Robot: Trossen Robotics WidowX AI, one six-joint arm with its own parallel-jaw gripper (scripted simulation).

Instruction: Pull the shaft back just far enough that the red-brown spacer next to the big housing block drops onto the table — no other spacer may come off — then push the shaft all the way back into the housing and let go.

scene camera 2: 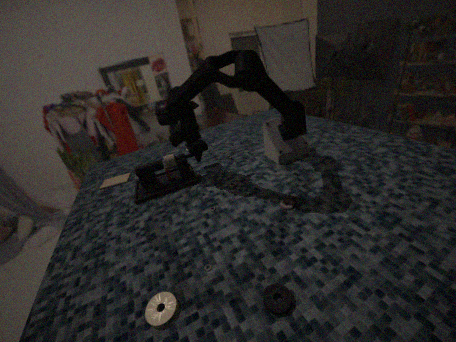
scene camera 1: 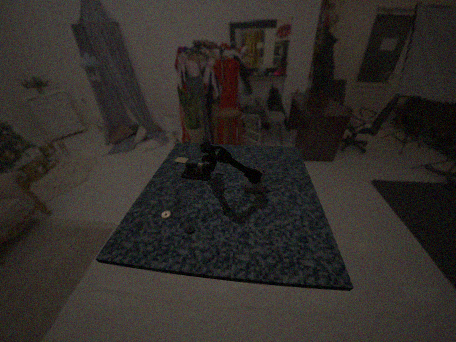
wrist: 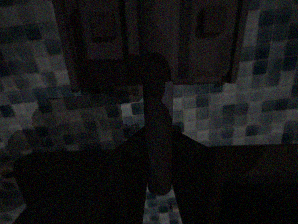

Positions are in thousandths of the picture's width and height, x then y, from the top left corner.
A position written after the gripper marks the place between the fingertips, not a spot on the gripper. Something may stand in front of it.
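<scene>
A housing block (scene camera 2: 328,542) is part of the scene, and the wrist view shows the block (wrist: 337,225) too. The gripper (scene camera 2: 435,472) can be seen as well, and again the wrist view has the gripper (wrist: 522,587).
</scene>
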